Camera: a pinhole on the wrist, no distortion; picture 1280 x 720 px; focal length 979.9 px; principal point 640.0 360.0 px. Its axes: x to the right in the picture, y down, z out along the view. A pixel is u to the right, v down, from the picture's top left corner.
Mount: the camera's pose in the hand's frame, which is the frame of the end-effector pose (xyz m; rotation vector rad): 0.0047 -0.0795 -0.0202 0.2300 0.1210 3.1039
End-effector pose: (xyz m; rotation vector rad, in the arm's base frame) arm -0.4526 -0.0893 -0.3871 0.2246 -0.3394 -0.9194
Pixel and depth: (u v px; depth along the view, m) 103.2 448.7 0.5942
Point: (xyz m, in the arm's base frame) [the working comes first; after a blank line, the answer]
In the camera's frame: -0.3255 0.0538 0.5942

-0.4929 -0.5049 0.1414
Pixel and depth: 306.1 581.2 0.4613
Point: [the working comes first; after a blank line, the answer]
In the camera's frame: -0.1572 0.1041 0.4613

-0.5989 -0.3814 -0.0070
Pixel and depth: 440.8 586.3 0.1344
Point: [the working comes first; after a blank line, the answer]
In the camera's frame: -0.0273 0.0310 0.1344

-0.5408 -0.1950 -0.3086
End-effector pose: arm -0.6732 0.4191 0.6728 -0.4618 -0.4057 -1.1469
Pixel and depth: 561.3 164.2 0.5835
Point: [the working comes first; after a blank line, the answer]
In the camera's frame: -0.0469 -0.1166 0.5835

-0.5876 0.6314 1.1867
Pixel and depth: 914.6 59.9 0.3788
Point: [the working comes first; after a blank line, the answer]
In the camera's frame: 0.1062 -0.1160 0.3788

-0.6503 0.6697 0.9419
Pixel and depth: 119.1 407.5 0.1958
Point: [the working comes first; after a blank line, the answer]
In the camera's frame: -0.1041 0.0095 0.1958

-0.7077 0.3742 0.8885
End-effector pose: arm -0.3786 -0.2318 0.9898 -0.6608 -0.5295 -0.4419
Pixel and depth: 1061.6 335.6 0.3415
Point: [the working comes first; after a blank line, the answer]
In the camera's frame: 0.1469 -0.0085 0.3415

-0.5775 -0.0140 1.1808
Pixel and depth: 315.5 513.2 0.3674
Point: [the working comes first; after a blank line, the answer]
In the camera's frame: -0.1217 0.0574 0.3674

-0.4050 -0.1288 1.3658
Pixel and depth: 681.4 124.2 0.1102
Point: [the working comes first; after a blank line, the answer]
In the camera's frame: 0.0047 -0.0265 0.1102

-0.4171 -0.2084 1.0783
